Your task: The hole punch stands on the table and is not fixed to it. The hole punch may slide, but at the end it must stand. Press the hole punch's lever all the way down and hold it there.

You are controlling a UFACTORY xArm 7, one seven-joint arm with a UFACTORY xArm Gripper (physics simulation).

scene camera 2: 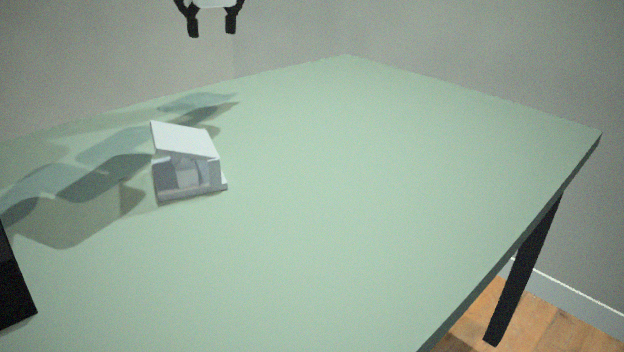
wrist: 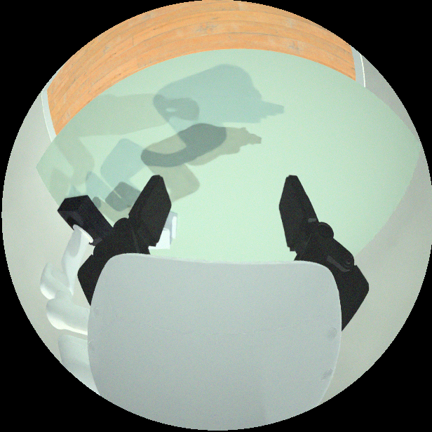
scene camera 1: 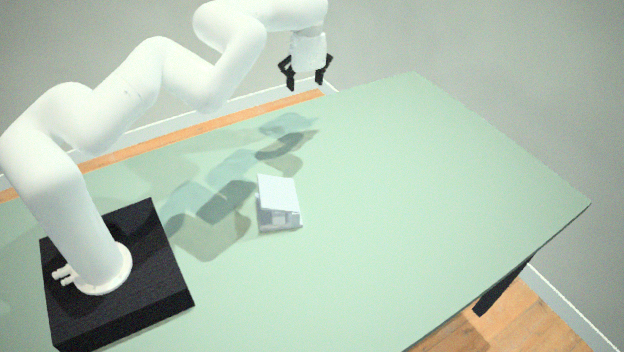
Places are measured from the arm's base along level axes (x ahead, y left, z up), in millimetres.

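Where they show: gripper, fingertip midpoint: (scene camera 2: 212, 35) (scene camera 1: 304, 86); arm's base, origin of the base link: (scene camera 1: 102, 268).
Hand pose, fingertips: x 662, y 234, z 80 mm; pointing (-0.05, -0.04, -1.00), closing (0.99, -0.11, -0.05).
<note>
Each offset is from my fingertips to the centre of the thing. Level surfaces: height alone.
The pale grey-white hole punch {dz -116, dx -240, dy -241 mm} (scene camera 1: 279, 202) (scene camera 2: 187, 172) stands upright on the green table {dz -159 mm} (scene camera 1: 400, 200) (scene camera 2: 350, 200) (wrist: 230, 200). Its broad flat lever {dz -94, dx -240, dy -241 mm} (scene camera 1: 278, 192) (scene camera 2: 184, 140) is raised and slopes, with an open gap beneath it at the side facing the scene cameras. In the wrist view the hole punch (wrist: 173, 227) is partly hidden behind the left finger. My gripper (scene camera 1: 305, 86) (scene camera 2: 212, 30) (wrist: 223, 188) is open and empty, fingers pointing down. It hangs high above the table, well above and apart from the hole punch, touching nothing.
The white arm (scene camera 1: 120, 95) rises from a black base block (scene camera 1: 160, 280) (scene camera 2: 12, 285) (wrist: 82, 212) on the table, left of the hole punch in the first scene view. Shadows of the arm fall on the table beside the hole punch. Grey walls stand behind the table.
</note>
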